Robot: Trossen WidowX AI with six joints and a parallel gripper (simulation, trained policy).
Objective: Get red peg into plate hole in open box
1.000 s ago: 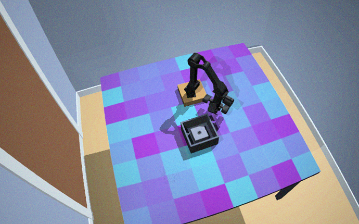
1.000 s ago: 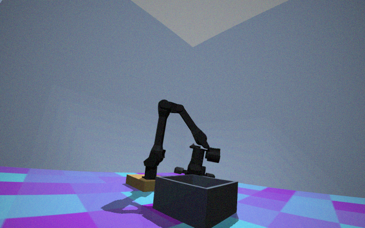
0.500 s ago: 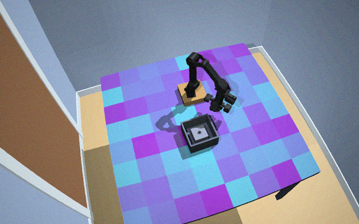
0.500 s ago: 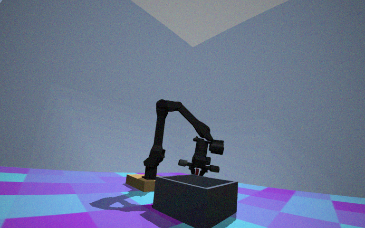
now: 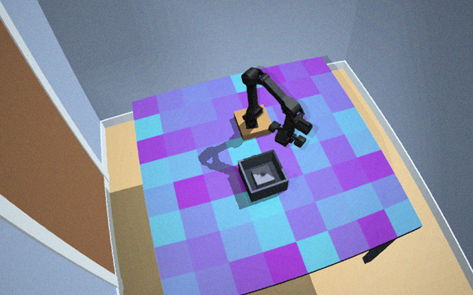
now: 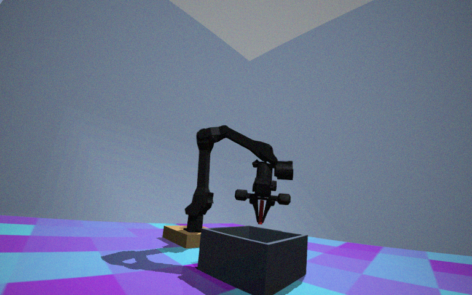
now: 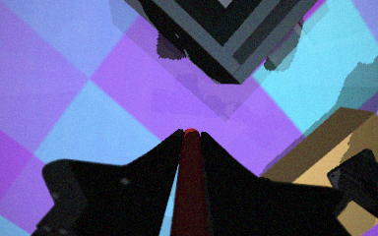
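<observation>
My gripper tip is now 12 cm short of the plate, 13 cm to the left of it and 6 cm above it. Round my gripper tip: red peg (1 cm behind, 1 cm to the left, 3 cm above); dark box (12 cm ahead, 13 cm to the right, 8 cm below).
</observation>
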